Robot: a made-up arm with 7 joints.
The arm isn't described. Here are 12 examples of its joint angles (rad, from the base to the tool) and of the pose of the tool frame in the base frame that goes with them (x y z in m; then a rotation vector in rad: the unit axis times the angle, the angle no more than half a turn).
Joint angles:
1: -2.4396 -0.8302 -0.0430 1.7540 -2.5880 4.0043 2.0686
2: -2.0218 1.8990 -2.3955 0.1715 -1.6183 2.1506 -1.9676
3: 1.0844 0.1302 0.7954 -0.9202 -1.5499 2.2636 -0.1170
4: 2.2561 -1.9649 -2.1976 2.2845 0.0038 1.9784 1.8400
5: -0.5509 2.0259 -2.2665 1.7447 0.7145 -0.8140 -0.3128
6: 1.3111 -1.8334 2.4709 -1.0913 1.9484 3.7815 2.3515
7: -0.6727 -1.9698 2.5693 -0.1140 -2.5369 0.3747 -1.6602
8: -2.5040 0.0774 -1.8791 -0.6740 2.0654 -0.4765 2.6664
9: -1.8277 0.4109 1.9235 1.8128 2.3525 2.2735 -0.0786
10: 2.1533 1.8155 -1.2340 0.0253 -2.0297 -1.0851 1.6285
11: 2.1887 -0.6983 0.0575 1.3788 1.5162 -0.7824 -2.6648
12: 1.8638 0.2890 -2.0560 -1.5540 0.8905 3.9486 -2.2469
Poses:
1: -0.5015 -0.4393 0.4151 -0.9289 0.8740 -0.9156
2: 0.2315 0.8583 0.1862 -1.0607 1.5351 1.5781
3: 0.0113 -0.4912 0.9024 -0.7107 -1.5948 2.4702
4: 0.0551 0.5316 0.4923 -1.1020 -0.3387 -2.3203
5: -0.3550 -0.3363 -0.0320 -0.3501 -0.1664 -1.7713
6: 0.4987 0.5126 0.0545 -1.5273 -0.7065 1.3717
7: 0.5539 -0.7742 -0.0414 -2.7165 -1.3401 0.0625
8: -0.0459 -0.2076 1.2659 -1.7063 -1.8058 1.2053
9: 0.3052 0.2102 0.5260 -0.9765 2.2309 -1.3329
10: 0.4625 -0.7864 0.0939 0.5194 -2.0834 -1.5297
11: -0.4763 0.5275 0.3911 1.0912 -0.6155 0.5985
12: -0.2011 -0.0375 0.9532 0.8495 2.1595 -0.3812
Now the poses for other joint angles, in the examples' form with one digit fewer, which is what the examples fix.
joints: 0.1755 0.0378 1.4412 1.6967 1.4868 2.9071 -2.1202
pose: -0.026 0.270 0.705 1.709 0.918 2.078
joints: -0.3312 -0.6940 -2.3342 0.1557 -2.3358 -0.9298 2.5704
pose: 0.629 -0.295 1.044 -1.755 1.687 1.022
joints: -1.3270 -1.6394 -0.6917 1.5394 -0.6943 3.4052 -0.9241
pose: -0.185 -0.603 0.061 1.714 0.755 0.802
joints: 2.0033 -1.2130 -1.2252 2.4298 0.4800 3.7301 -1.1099
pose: 0.169 0.272 0.359 -0.516 1.035 2.077
